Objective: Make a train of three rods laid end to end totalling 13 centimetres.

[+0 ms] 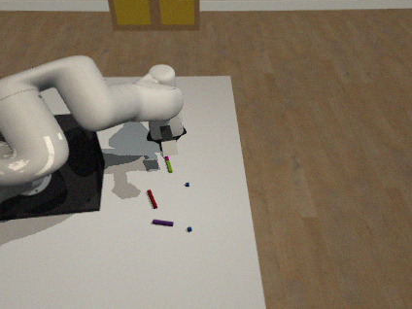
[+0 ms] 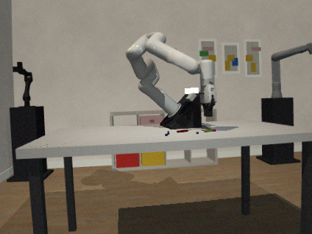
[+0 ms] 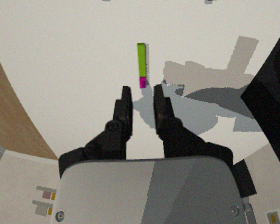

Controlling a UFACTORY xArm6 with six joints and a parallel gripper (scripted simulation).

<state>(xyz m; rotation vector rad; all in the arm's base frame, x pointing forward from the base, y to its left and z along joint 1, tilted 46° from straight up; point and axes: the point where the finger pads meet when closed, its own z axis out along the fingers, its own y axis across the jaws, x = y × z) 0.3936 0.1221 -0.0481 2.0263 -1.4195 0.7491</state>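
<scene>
Now: hand 220 mm to the left of the purple rod and 100 mm above it. Round my hand: magenta rod (10 mm behind, 40 mm to the left, 100 mm below); red rod (40 mm behind, 140 mm to the right, 100 mm below); lime rod (100 mm below).
</scene>
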